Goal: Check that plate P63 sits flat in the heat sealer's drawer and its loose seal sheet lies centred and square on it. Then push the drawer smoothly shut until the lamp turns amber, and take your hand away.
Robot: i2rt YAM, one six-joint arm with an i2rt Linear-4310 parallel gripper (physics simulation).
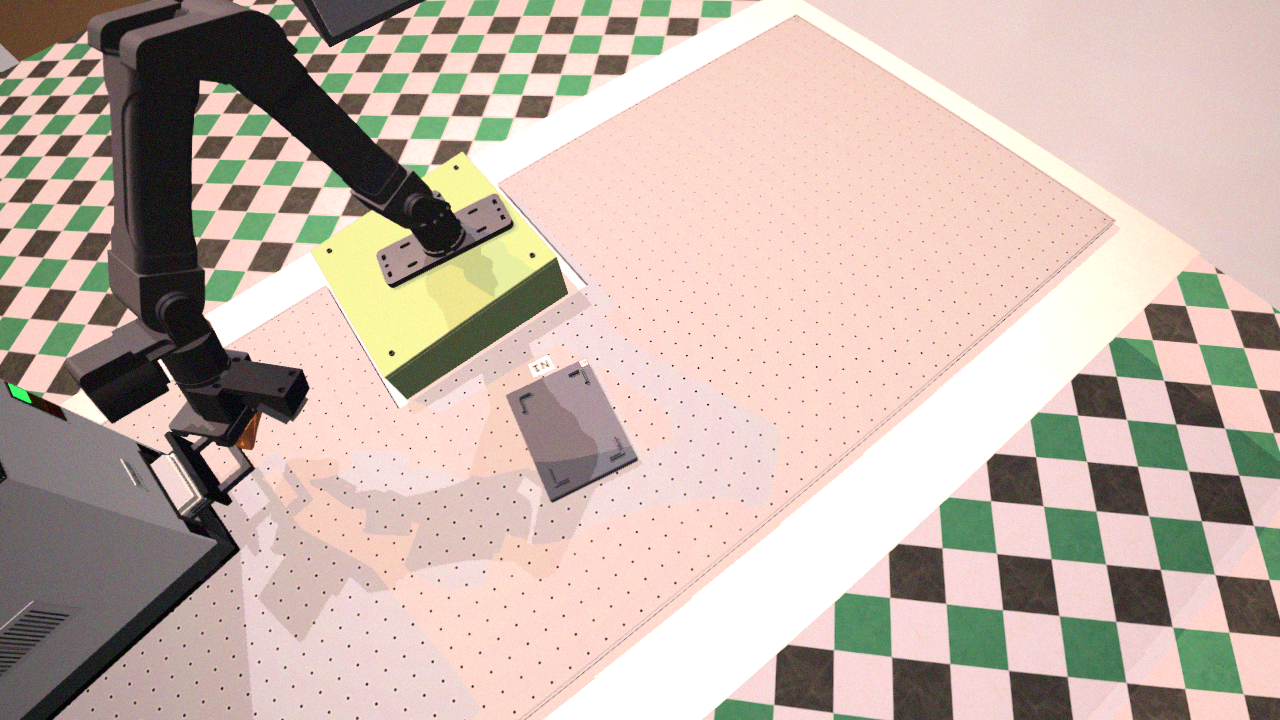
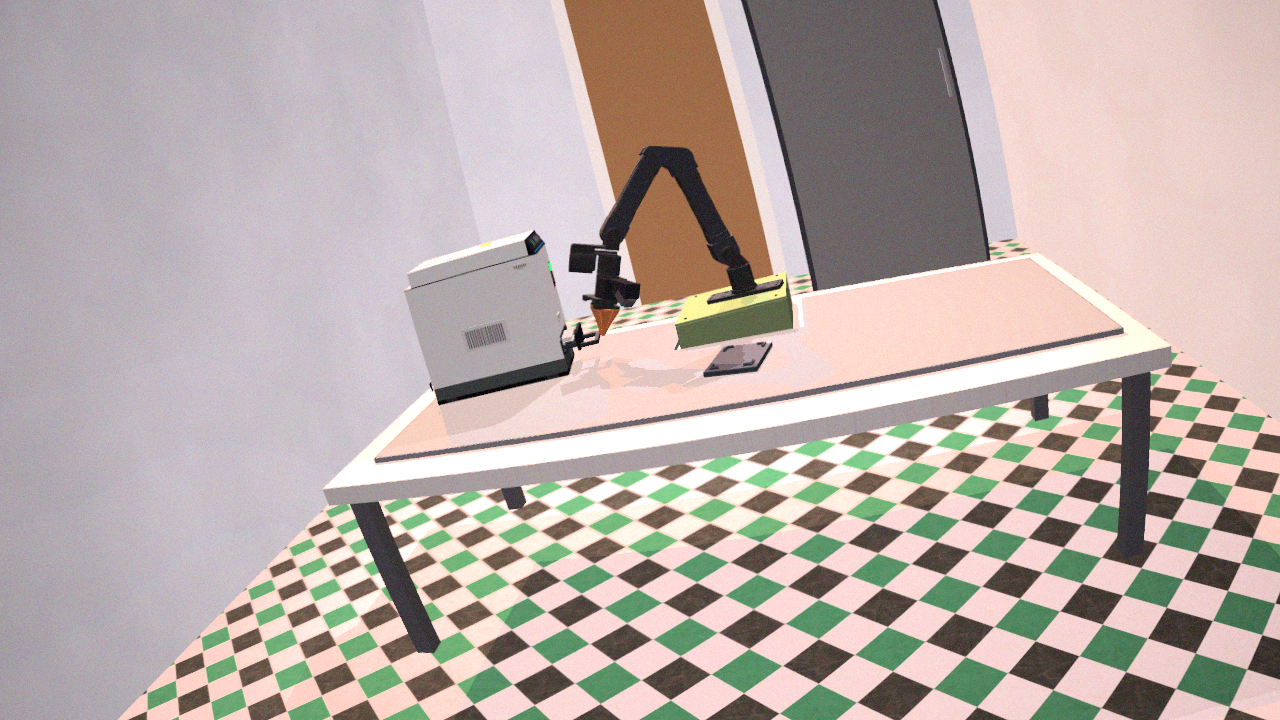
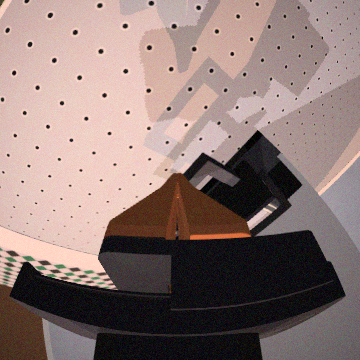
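Seen in the pictures: gripper, between the fingertips: (image 1: 248,448) (image 2: 602,335) (image 3: 176,180); arm's base, origin of its link: (image 1: 445,241) (image 2: 745,293).
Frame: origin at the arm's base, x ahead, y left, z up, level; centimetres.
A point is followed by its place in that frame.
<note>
The heat sealer (image 1: 107,528) @(x 27.8, y -42.5, z 11.5 cm) (image 2: 487,313) @(x 32.4, y -55.3, z 13.0 cm) stands at the table's left end, with its lamp (image 1: 19,392) @(x 11.9, y -45.9, z 18.0 cm) (image 2: 550,266) @(x 12.3, y -45.7, z 18.0 cm) green. The black front of its drawer (image 1: 207,481) @(x 20.5, y -38.6, z 0.6 cm) (image 2: 579,336) @(x 19.9, y -38.8, z 0.3 cm) (image 3: 245,175) @(x 22.1, y -38.0, z -1.0 cm) sticks out toward the arm's side, with an open frame-like handle. A pale ribbed strip (image 1: 179,480) @(x 19.0, y -41.6, z 1.2 cm) shows behind that front; I cannot tell if it is plate P63. The seal sheet cannot be made out, so its position on the plate cannot be judged. My gripper (image 1: 247,445) @(x 17.5, y -33.7, z -0.9 cm) (image 2: 605,332) @(x 17.5, y -33.7, z -0.9 cm) (image 3: 176,180) @(x 17.5, y -33.7, z -0.9 cm) is shut, its orange fingertips together and empty, close to the handle's outer end; contact is unclear.
The arm stands on a yellow-green block (image 1: 358,268) @(x -3.1, y -13.3, z -0.9 cm) (image 2: 733,322) @(x 14.2, y -0.7, z -3.2 cm) at the table's back edge. A dark grey flat plate with corner brackets (image 1: 572,434) @(x 33.9, y 4.3, z -5.8 cm) (image 2: 738,358) @(x 34.1, y 4.7, z -5.8 cm) lies in front of it, beside a small "IN" label (image 1: 541,365) @(x 21.8, y 4.6, z -7.0 cm). A perforated mat (image 1: 805,223) @(x 19.2, y 50.5, z -7.0 cm) covers much of the table.
</note>
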